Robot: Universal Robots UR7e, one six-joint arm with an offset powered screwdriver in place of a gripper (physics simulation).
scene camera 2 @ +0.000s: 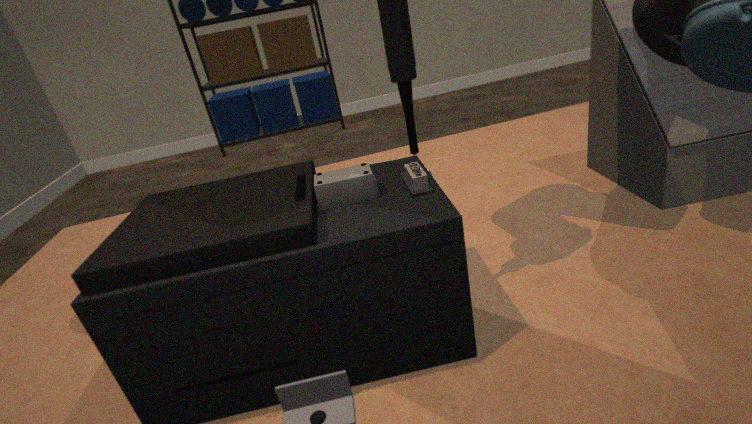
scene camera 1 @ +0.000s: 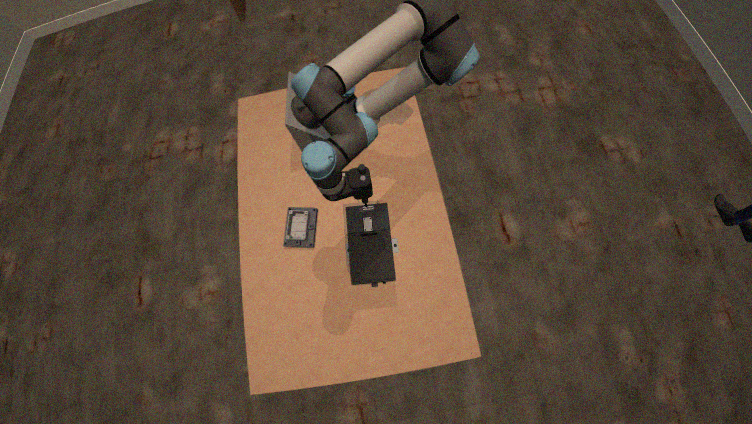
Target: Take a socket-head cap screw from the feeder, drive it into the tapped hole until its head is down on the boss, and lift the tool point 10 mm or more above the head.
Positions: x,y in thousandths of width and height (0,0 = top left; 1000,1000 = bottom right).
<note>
I see a black cover (scene camera 2: 229,551).
The black cover also shows in scene camera 1 (scene camera 1: 494,610).
</note>
